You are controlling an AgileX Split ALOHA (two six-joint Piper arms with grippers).
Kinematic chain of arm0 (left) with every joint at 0, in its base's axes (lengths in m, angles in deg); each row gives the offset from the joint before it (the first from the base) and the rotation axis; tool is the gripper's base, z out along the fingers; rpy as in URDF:
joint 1: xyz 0 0 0.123 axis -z
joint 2: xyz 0 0 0 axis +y
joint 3: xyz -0.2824 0 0.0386 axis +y
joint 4: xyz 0.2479 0 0.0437 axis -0.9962 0 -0.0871
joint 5: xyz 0 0 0 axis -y
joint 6: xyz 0.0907 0 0.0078 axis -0.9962 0 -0.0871
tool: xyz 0 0 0 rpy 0 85 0
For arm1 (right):
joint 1: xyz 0 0 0.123 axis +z
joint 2: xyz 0 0 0 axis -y
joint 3: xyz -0.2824 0 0.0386 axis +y
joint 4: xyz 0.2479 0 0.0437 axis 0.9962 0 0.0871
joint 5: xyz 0 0 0 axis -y
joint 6: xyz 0.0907 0 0.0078 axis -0.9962 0 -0.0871
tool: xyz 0 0 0 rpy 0 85 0
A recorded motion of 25 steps. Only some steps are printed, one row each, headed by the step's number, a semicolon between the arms.
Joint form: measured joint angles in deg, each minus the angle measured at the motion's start. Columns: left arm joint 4, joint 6, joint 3, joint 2, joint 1, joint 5; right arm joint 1, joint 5, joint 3, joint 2, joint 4, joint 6.
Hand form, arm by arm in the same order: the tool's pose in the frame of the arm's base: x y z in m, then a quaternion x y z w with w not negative. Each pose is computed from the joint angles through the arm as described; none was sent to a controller.
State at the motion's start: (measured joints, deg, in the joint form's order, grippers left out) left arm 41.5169 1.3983 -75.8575 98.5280 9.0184 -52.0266; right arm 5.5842 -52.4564 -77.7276 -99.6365 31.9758 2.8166
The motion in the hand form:
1: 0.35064 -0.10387 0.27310 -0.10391 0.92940 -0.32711 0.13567; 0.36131 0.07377 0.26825 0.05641 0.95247 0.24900 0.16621
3: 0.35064 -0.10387 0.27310 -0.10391 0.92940 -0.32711 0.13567; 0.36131 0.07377 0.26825 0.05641 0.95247 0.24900 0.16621
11: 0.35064 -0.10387 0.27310 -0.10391 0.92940 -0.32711 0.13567; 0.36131 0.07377 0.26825 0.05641 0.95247 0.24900 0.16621
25: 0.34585 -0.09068 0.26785 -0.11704 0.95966 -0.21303 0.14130; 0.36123 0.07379 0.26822 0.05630 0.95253 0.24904 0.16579
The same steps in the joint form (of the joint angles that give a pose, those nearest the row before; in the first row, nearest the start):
1: 0.00 0.00 0.00 0.00 0.00 0.00; 0.00 0.00 0.00 0.00 0.00 0.00
3: 0.00 0.00 0.00 0.00 0.00 0.00; 0.00 0.00 0.00 0.00 0.00 0.00
11: 0.00 0.00 0.00 0.00 0.00 0.00; 0.00 0.00 0.00 0.00 0.00 0.00
25: -18.07 11.55 0.00 -1.01 1.09 0.00; 0.00 -0.05 0.00 0.00 0.00 0.00

